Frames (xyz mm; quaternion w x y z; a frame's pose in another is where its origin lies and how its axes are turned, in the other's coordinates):
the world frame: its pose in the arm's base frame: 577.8 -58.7 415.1 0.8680 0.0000 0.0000 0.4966
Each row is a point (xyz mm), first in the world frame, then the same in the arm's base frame.
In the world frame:
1: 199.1 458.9 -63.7
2: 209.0 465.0 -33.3
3: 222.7 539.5 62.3
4: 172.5 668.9 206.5
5: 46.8 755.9 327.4
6: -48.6 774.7 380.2
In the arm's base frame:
1: 283.1 345.5 351.4
2: 282.9 357.1 381.8
3: 225.6 406.7 477.4
4: 88.6 429.0 621.6
5: -50.1 364.7 742.5
6: -114.7 292.0 795.3

